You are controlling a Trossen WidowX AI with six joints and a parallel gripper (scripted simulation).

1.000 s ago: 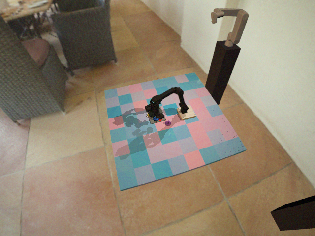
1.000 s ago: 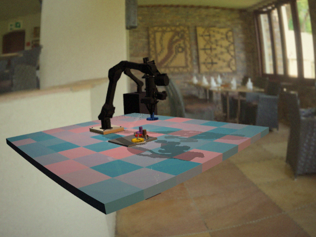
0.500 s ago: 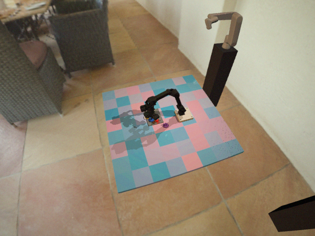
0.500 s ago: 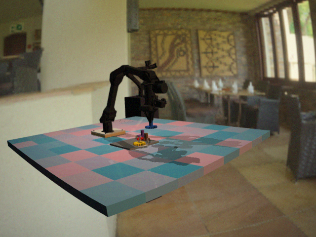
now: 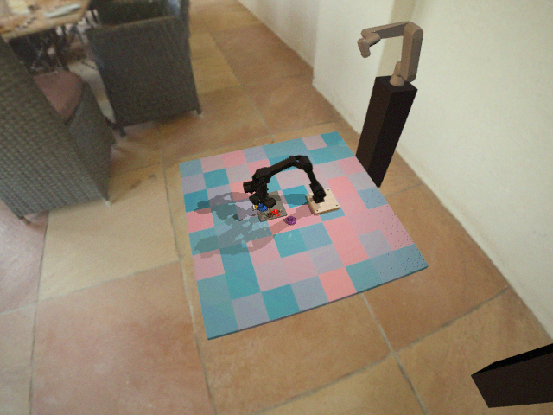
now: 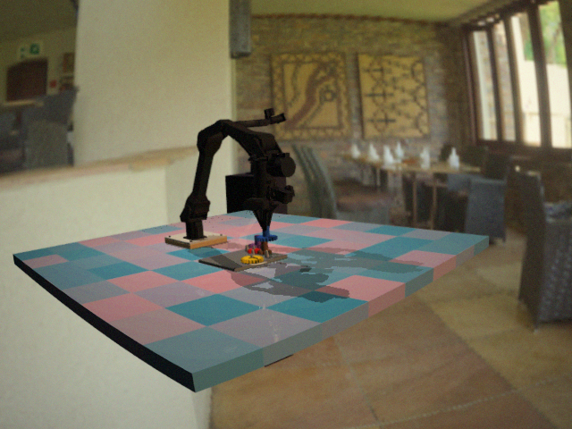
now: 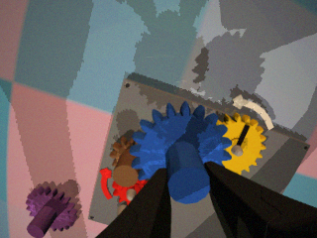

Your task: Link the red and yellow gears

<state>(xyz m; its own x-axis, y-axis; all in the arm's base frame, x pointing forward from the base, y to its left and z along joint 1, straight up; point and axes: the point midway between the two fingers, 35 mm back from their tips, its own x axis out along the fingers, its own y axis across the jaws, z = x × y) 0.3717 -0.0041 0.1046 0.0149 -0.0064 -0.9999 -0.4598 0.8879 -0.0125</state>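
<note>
My gripper tip is now 10 mm above the blue gear. Round my gripper tip: yellow gear: 60 mm to the right, 70 mm below; white arrow: 40 mm ahead, 70 mm to the right, 80 mm below; red gear: 80 mm behind, 20 mm to the left, 70 mm below.
</note>
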